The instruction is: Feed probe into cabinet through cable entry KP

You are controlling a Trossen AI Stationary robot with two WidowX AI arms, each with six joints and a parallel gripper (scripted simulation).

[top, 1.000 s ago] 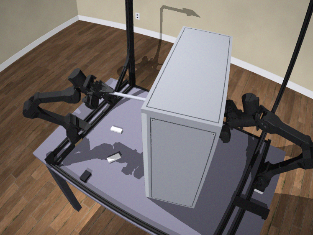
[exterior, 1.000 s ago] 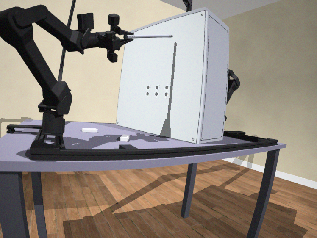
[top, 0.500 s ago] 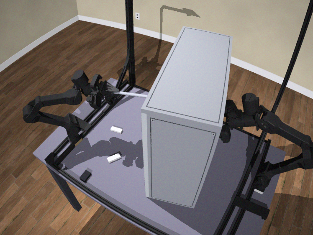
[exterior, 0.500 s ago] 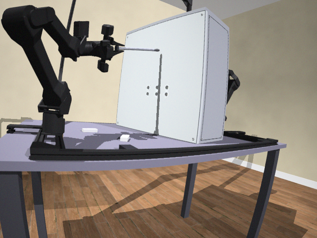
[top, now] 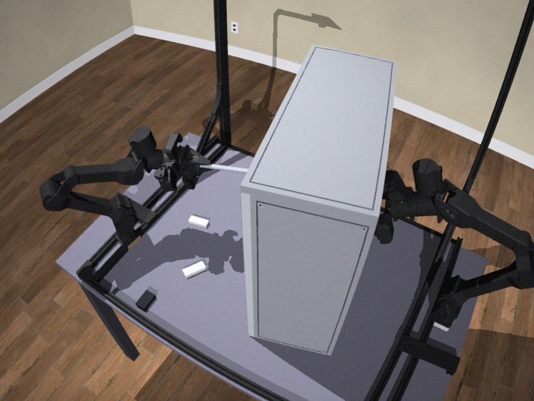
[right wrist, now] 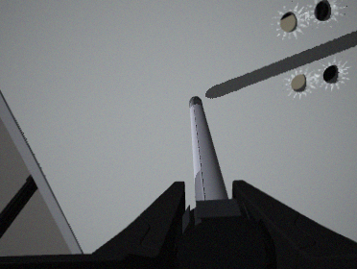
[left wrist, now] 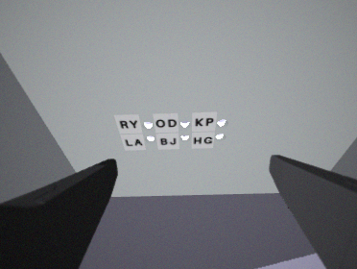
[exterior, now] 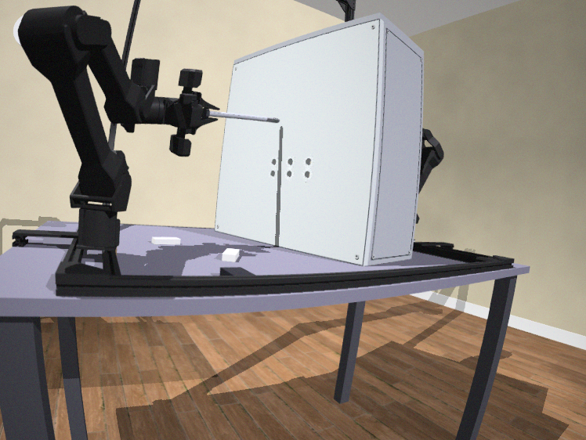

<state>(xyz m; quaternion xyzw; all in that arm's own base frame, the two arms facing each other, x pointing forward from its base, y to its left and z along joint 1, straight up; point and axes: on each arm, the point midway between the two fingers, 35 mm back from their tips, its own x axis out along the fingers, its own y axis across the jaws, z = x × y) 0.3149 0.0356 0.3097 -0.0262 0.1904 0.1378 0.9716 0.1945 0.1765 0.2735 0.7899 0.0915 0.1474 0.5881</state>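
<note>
My right gripper is now 100 mm to the right of the probe and 10 mm below it. The rest, counted from my right hand: black block 290 mm below, 290 mm ahead, 80 mm to the right.
</note>
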